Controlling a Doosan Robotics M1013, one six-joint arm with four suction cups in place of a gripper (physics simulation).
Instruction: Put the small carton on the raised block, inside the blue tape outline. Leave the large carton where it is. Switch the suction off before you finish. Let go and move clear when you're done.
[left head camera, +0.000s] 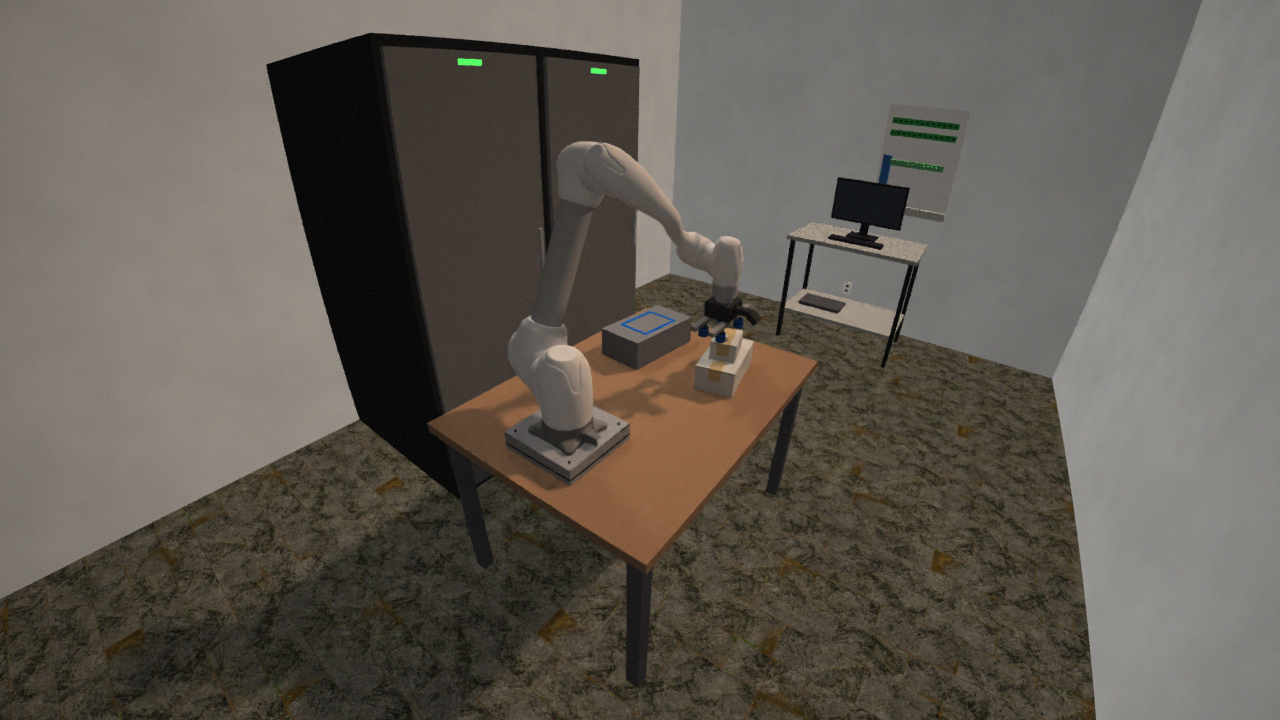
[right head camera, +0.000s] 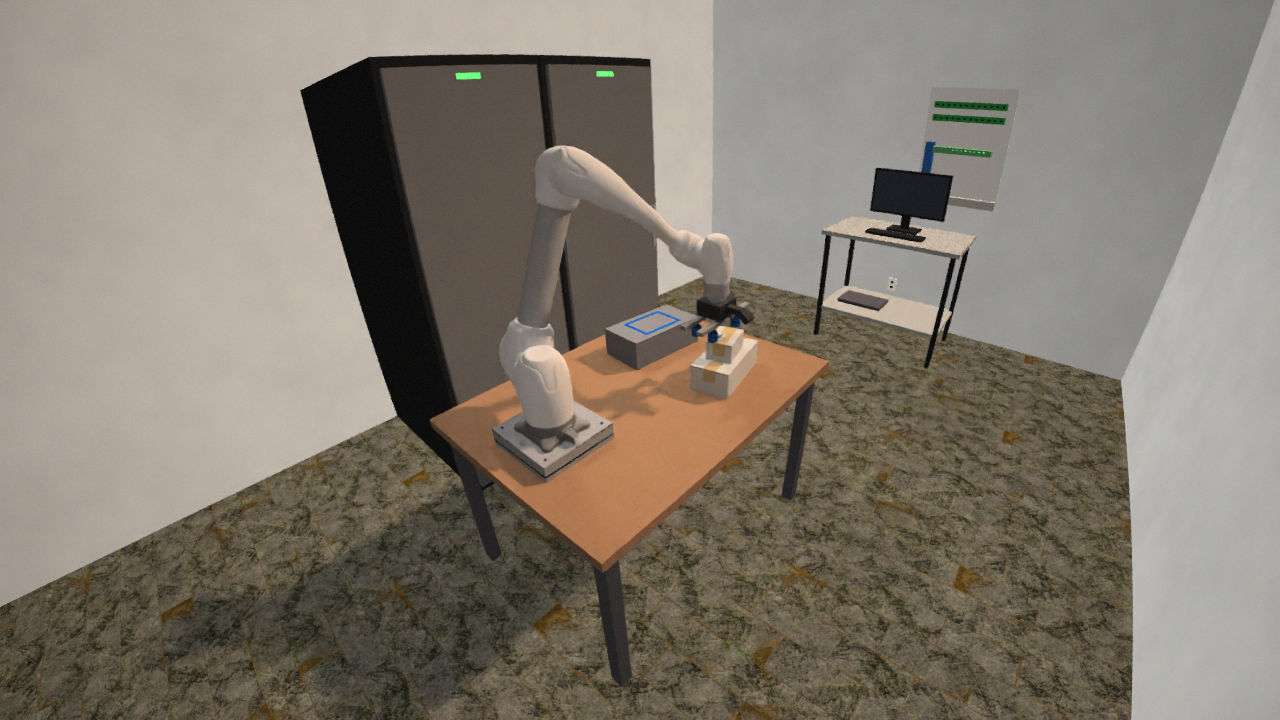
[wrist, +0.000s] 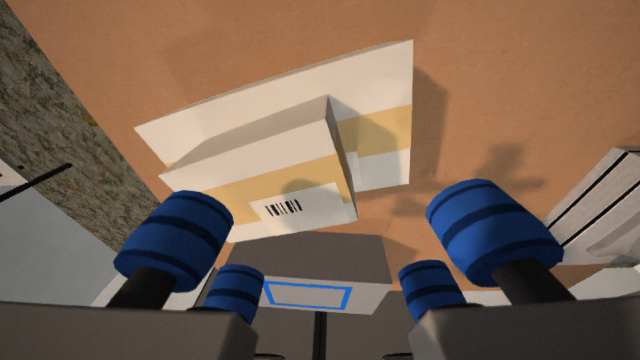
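The small carton, white with tan tape and a barcode label, lies on top of the large carton, which stands on the table. My suction gripper hangs just above the small carton, its four blue cups pointing down. A cup's shadow falls on the carton's label, and no cup is seen holding it. The grey raised block stands beside the cartons, its top bearing the blue tape outline, with no carton inside.
The arm's base plate is on the near part of the wooden table. A tall dark cabinet stands behind the table. A desk with a monitor stands by the far wall.
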